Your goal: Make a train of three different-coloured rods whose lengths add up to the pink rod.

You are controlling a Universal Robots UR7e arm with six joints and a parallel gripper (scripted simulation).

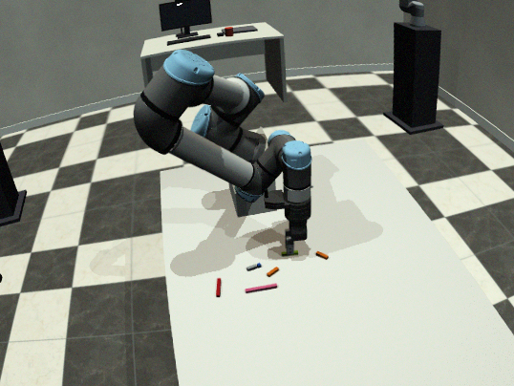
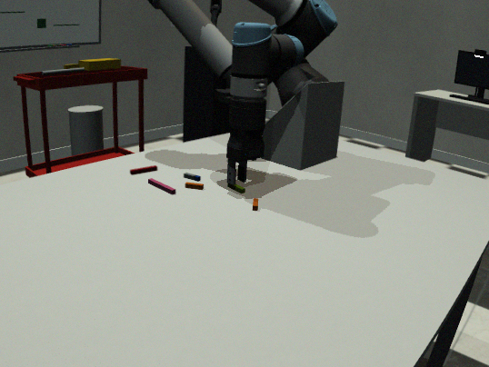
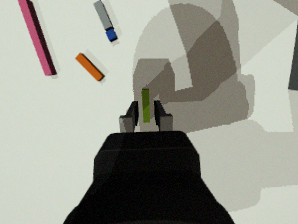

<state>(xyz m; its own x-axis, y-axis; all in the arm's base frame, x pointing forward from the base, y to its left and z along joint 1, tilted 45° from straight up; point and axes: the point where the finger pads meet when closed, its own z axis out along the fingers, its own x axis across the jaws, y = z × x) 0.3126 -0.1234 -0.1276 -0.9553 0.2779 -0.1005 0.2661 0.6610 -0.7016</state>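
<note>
Right now the lime rod is 30 mm below my hand. Round my hand: grey rod 120 mm to the right, 30 mm below, 20 mm ahead; then pink rod 130 mm to the right, 110 mm ahead, 30 mm below; then blue rod 100 mm to the right, 30 mm below, 10 mm ahead.
</note>
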